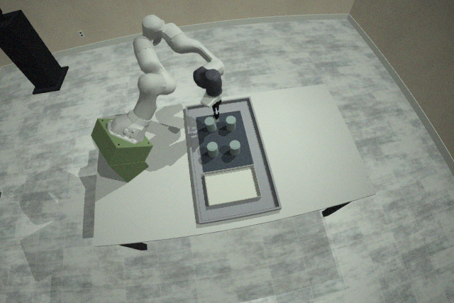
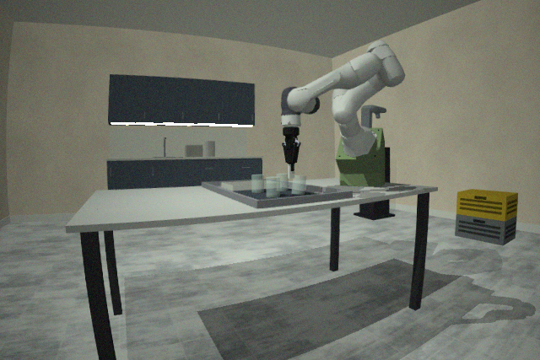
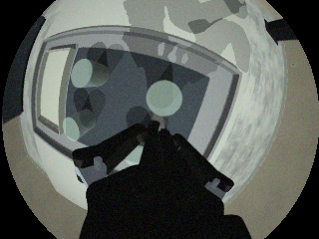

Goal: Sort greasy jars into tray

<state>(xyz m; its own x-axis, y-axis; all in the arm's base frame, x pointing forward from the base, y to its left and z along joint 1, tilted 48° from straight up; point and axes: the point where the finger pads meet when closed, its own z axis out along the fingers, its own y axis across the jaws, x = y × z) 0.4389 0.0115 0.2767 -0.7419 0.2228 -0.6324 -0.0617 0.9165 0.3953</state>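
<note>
The dark drying mat is 30 mm ahead of my hand, 90 mm to the right of it and 110 mm below it. Round my hand: white tray 60 mm ahead, 410 mm to the right, 110 mm below; then grey steel surround 50 mm ahead, 200 mm to the right, 120 mm below.
</note>
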